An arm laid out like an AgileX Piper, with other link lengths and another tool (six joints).
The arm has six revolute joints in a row. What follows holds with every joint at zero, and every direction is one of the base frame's. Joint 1 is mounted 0.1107 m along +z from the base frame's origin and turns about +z. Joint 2 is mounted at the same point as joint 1 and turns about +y. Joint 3 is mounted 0.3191 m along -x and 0.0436 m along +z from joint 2 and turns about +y. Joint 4 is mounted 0.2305 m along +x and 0.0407 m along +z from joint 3 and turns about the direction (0.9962, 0, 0.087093). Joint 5 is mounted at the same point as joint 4 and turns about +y. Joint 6 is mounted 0.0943 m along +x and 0.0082 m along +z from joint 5 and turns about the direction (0.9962, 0, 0.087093). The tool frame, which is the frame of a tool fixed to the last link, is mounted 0.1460 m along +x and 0.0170 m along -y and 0.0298 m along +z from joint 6; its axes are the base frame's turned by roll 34.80, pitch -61.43 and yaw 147.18 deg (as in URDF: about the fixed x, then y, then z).
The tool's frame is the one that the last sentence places.
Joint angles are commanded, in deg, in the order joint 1, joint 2, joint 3, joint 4, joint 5, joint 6. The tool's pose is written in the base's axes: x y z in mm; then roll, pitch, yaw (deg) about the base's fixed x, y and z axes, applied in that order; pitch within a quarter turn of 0, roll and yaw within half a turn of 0. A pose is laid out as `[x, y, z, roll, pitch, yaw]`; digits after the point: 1 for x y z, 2 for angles.
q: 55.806 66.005 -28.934 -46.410 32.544 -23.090
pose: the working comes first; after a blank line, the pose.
Where each joint sits with the arm in this pose, in the base's axes (m; each line is computed from the numbers above, not from the rounded line before):
joint 1: 0.0000 0.0000 0.1107
joint 2: 0.0000 0.0000 0.1107
joint 3: -0.0505 -0.0744 0.4200
joint 4: 0.0666 0.0980 0.3135
joint 5: 0.0666 0.0980 0.3135
joint 6: 0.1246 0.1178 0.2414
the tool: 0.2208 0.1698 0.1387

[220.8, 169.8, 138.7, 142.59, -1.92, 136.27]
